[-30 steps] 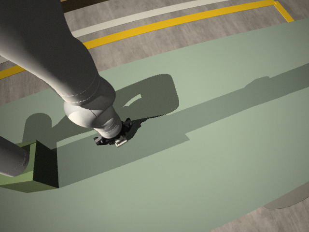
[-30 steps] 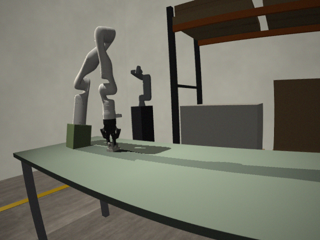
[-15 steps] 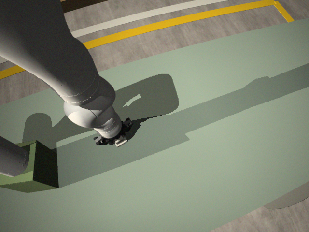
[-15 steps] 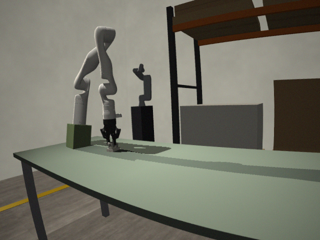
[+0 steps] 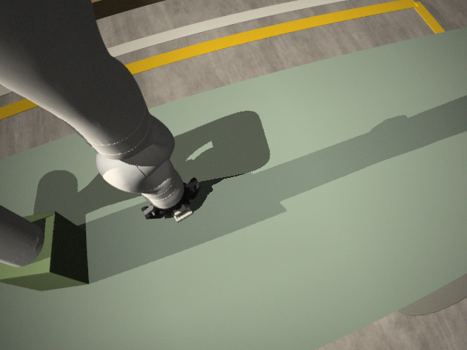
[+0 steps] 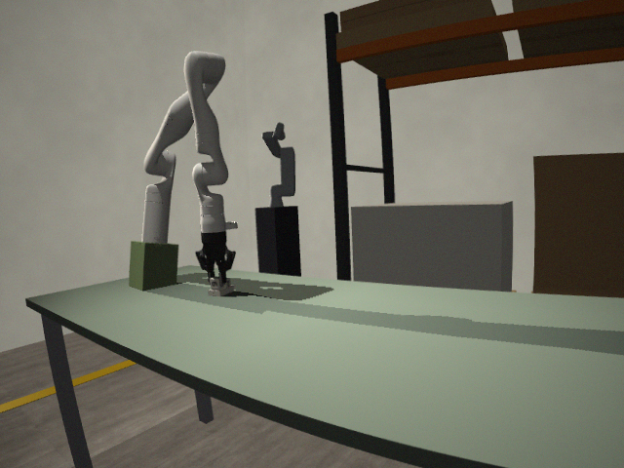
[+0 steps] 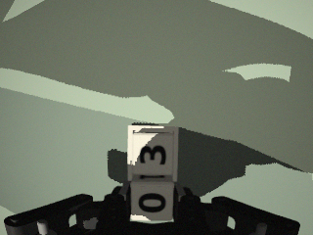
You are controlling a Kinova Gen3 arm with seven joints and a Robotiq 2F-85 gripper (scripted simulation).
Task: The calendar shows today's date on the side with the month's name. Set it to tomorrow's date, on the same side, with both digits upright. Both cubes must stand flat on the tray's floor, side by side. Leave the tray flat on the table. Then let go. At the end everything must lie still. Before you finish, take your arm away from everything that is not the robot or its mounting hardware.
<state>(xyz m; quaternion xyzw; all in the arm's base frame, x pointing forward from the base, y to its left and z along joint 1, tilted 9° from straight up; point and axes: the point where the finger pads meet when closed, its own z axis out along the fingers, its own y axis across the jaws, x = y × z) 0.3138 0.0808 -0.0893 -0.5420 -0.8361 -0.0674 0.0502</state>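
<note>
The white cube is 1 cm below my hand. Round my hand: white tray (4 cm below, 1 cm to the left, 1 cm behind).
</note>
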